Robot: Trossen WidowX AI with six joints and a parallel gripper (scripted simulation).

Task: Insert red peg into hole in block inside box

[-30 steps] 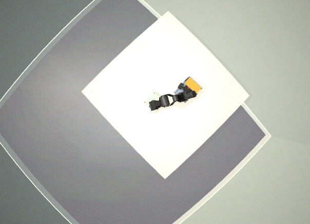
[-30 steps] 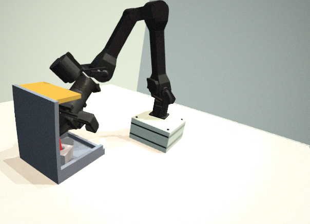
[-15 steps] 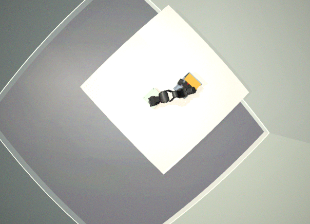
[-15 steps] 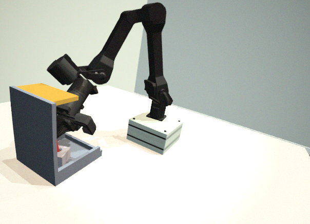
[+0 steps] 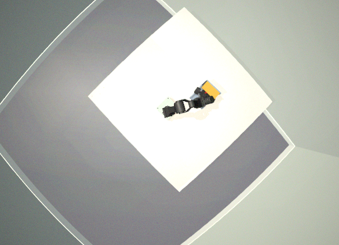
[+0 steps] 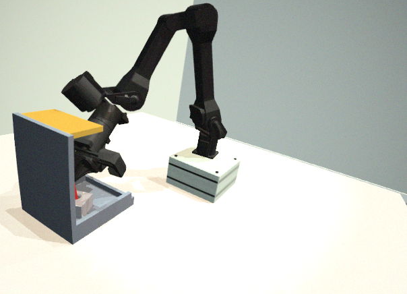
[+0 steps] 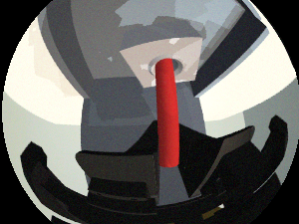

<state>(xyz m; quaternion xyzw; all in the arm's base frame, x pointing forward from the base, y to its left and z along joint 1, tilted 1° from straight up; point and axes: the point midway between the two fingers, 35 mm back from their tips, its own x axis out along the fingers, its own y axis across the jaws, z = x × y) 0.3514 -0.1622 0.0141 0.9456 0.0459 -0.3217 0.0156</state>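
My gripper tip is now 4 cm past the red peg and 1 cm above it. The rest, counted from my gripper tip: orange roof 12 cm above, 2 cm behind, 1 cm to the right.
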